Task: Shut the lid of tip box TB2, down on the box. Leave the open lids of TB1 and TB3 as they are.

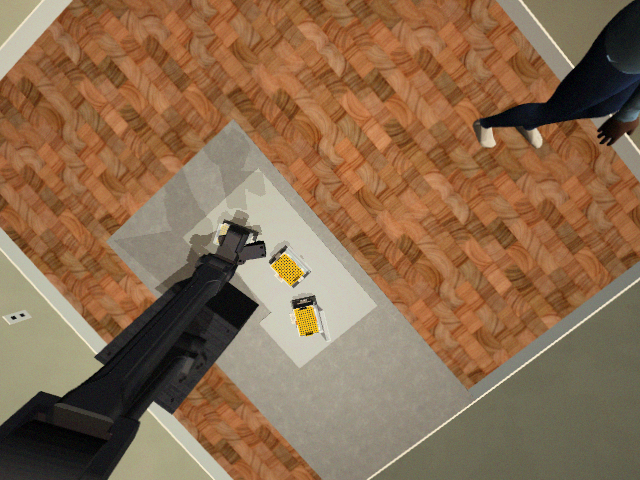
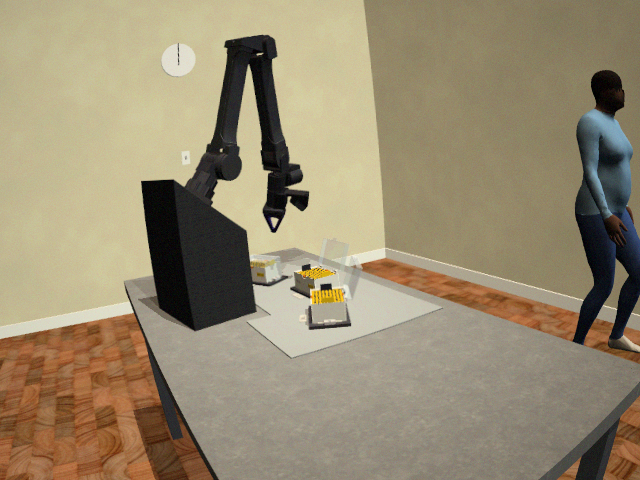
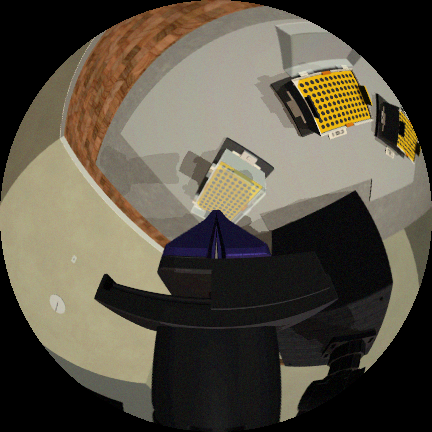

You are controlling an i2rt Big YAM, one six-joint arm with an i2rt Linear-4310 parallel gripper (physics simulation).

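Seen in the pictures: gripper, between the fingertips: (image 2: 273, 232) (image 3: 215, 215); arm's base, origin of its link: (image 2: 193, 201) (image 3: 348, 343).
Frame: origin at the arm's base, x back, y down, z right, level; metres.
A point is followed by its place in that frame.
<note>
A tip box with a yellow rack (image 1: 223, 232) @[x -0.214, y 0.248, z -0.300 m] (image 2: 266, 272) @[x -0.230, y 0.283, z -0.196 m] (image 3: 227, 192) @[x -0.243, y 0.248, z -0.249 m] stands at the far end of the mat. Its clear lid (image 2: 267, 257) @[x -0.253, y 0.248, z -0.256 m] lies down over the rack. I take it as TB2; its label is too small to read. The middle tip box (image 1: 288, 268) @[x -0.352, y 0.268, z -0.040 m] (image 2: 315, 283) (image 3: 335, 102) @[x -0.340, y 0.269, z -0.047 m] has its clear lid (image 2: 334, 252) @[x -0.419, y 0.218, z -0.058 m] (image 3: 320, 45) standing open. The near tip box (image 1: 307, 320) (image 2: 329, 313) @[x -0.278, y 0.293, z 0.239 m] (image 3: 409, 135) has its lid (image 1: 324, 325) @[x -0.372, y 0.181, z 0.205 m] (image 2: 354, 279) @[x -0.341, y 0.211, z 0.261 m] open too. My gripper (image 2: 273, 229) @[x -0.276, y 0.161, z -0.229 m] (image 3: 215, 215) @[x -0.276, y 0.161, z -0.229 m] is shut and empty, above the lidded box and apart from it.
A pale mat (image 1: 341, 294) @[x -0.471, y 0.326, z 0.181 m] (image 2: 387, 315) @[x -0.428, y 0.326, z 0.260 m] lies under the boxes on the grey table (image 1: 361, 403) @[x -0.282, y 0.329, z 0.656 m] (image 2: 387, 403) @[x -0.226, y 0.329, z 0.643 m]. A tall black block (image 2: 206, 268) @[x -0.007, y 0.170, z 0.082 m] (image 3: 335, 240) @[x -0.100, y 0.228, z -0.063 m] stands beside them near the arm's base. A person (image 1: 573, 93) (image 2: 604, 155) stands beyond the table.
</note>
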